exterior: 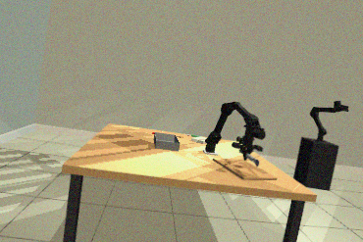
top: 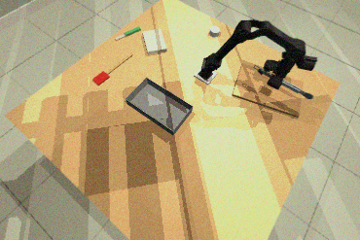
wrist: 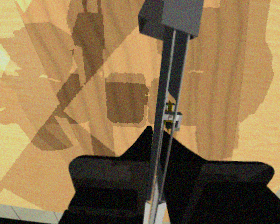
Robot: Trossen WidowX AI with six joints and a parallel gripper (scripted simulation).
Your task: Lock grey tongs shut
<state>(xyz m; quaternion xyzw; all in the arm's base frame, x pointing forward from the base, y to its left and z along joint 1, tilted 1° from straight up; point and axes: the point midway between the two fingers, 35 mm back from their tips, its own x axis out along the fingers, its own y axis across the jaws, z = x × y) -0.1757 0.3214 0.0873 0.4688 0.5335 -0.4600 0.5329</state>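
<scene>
My gripper tip is 5 cm above the wooden board. From my gripper tip the other things lie so: white block: 20 cm ahead, 72 cm to the right, 5 cm below; red-headed spatula: 54 cm ahead, 73 cm to the right, 6 cm below; grey roasting tin: 51 cm ahead, 36 cm to the right, 3 cm below.
</scene>
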